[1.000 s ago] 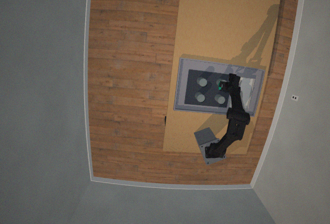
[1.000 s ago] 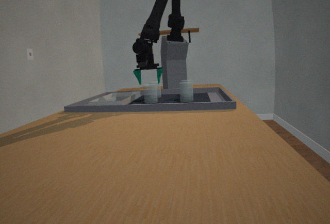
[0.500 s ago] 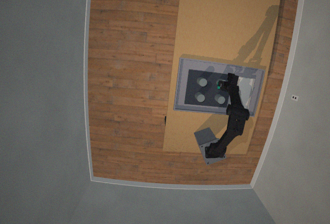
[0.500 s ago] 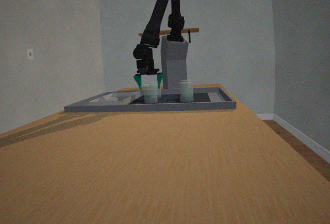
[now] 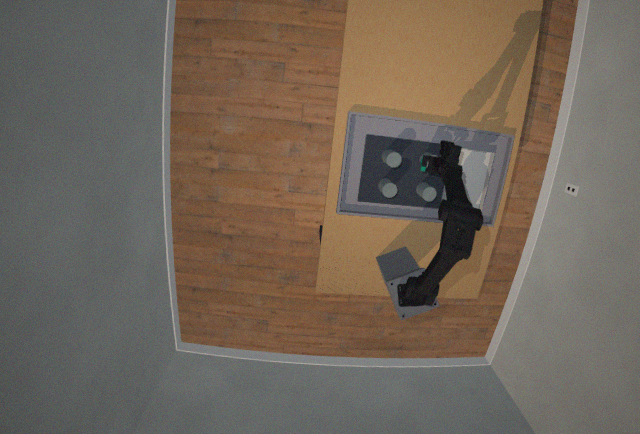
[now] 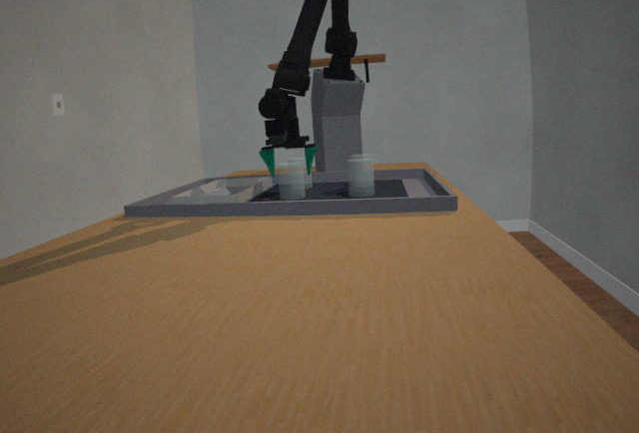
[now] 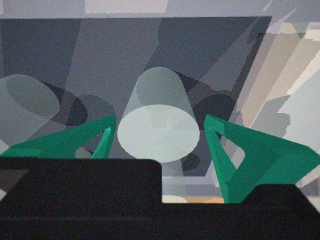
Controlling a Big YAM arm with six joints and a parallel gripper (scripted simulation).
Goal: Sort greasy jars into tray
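Right now the rimmed steel table top is 7 cm below my hand, 6 cm behind it and 1 cm to the right of it. The rest, counted from my hand: pale tray (21 cm to the right, 10 cm behind, 6 cm below); dark drying mat (10 cm to the left, 7 cm below, 6 cm behind).
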